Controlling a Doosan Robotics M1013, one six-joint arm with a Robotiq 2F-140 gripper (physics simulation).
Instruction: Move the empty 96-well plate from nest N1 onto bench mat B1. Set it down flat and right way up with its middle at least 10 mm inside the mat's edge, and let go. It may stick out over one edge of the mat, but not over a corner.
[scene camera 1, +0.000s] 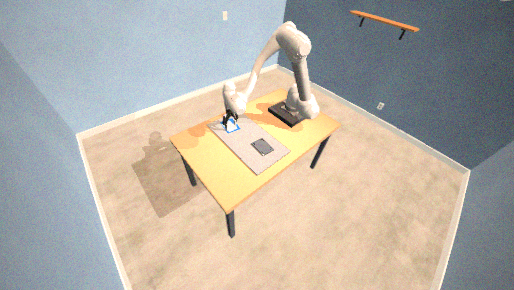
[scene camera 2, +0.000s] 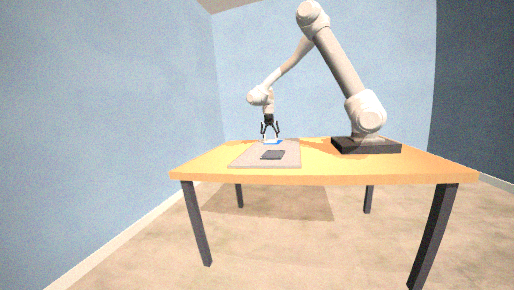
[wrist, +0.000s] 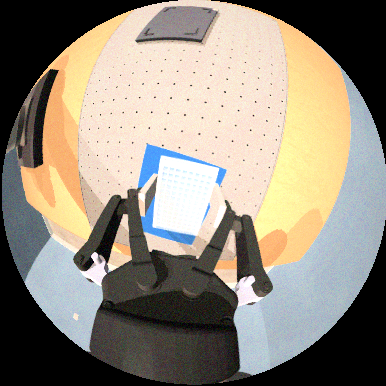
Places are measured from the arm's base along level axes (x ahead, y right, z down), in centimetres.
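Pixels of known places: gripper, between the fingertips: (scene camera 1: 230, 127) (scene camera 2: 270, 142) (wrist: 183, 186); arm's base, origin of its link: (scene camera 1: 292, 109) (scene camera 2: 364, 139).
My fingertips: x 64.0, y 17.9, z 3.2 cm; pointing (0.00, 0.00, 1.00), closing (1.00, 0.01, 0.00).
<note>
Ahead of a thing's pixels: the offset from my fingertips to its top centre. Level surfaces: height alone.
The white 96-well plate @[dx -0.1, dy +2.1, dz -1.6 cm] (scene camera 1: 230, 127) (wrist: 186, 192) is between the two finger pads of my gripper (scene camera 2: 270, 137) (wrist: 183, 186), which is shut on its long sides. The plate looks level, wells up. It is over the blue bench mat B1 (scene camera 2: 273, 143) (wrist: 149, 153), low down at the mat; whether it touches the mat I cannot tell. Blue shows around the plate in the wrist view, and the right pad hides part of the mat. Nest N1 @[dx -6.8, dy -34.5, dz -1.0 cm] (scene camera 1: 262, 146) (scene camera 2: 273, 155) (wrist: 177, 24), a dark grey block with corner marks, holds no plate.
The mat and the nest are on a grey perforated board @[dz +0.5 cm] (scene camera 1: 245, 146) (scene camera 2: 240, 162) (wrist: 200, 80) on the wooden table @[dz +1.8 cm] (scene camera 1: 215, 175) (scene camera 2: 400, 170). The arm's black base (scene camera 1: 286, 115) (scene camera 2: 366, 145) stands on the table beside the board.
</note>
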